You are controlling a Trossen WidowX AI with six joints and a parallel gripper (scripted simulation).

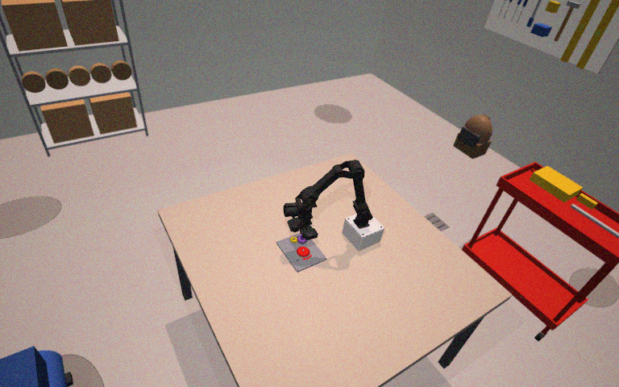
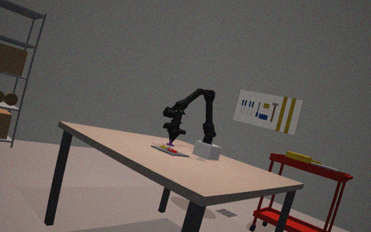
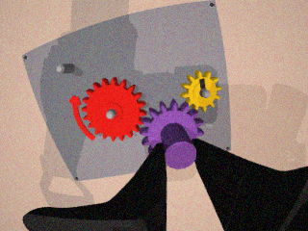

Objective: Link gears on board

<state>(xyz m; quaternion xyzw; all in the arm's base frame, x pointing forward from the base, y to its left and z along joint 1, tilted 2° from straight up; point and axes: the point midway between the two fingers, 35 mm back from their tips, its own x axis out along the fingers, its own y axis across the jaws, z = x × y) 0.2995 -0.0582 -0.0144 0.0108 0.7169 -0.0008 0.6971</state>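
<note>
Now: the small yellow gear 5 cm below my gripper tip, 4 cm to the right of it and 3 cm ahead of it. Round my gripper tip: purple gear: 1 cm below; red gear: 5 cm to the left, 5 cm below, 2 cm ahead.
</note>
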